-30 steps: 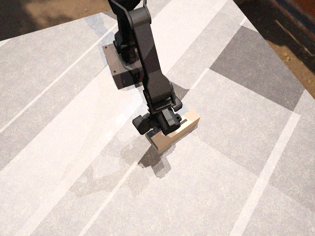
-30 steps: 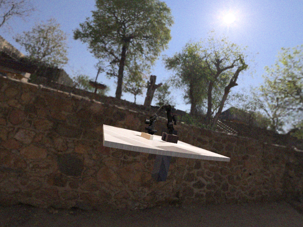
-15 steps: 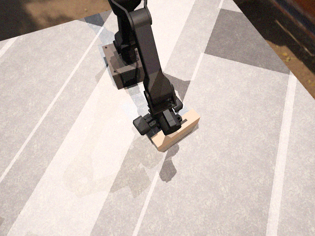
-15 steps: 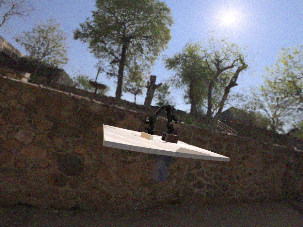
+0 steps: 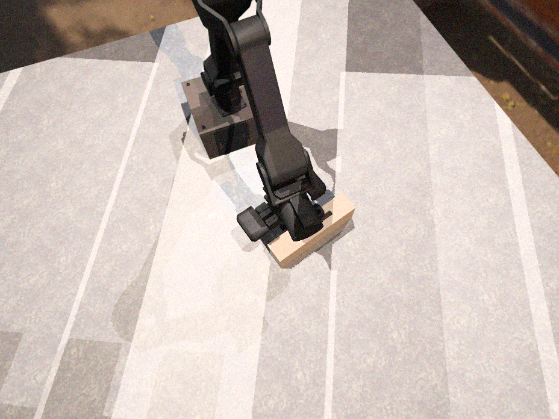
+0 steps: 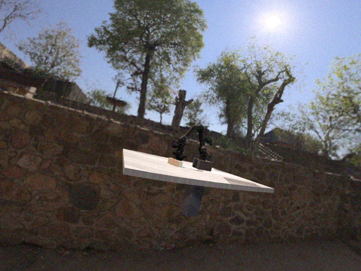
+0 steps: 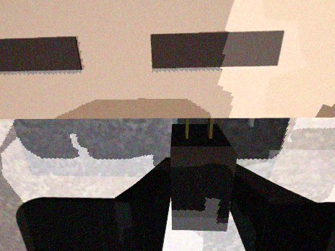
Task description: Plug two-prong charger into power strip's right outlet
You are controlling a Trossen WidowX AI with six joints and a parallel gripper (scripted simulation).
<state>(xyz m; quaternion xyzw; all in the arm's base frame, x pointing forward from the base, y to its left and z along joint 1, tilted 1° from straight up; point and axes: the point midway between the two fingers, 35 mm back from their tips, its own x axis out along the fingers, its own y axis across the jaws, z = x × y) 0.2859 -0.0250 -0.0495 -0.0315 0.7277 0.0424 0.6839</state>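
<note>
Right now the two-prong charger is 2 cm ahead of my gripper tip and 1 cm above it.
</note>
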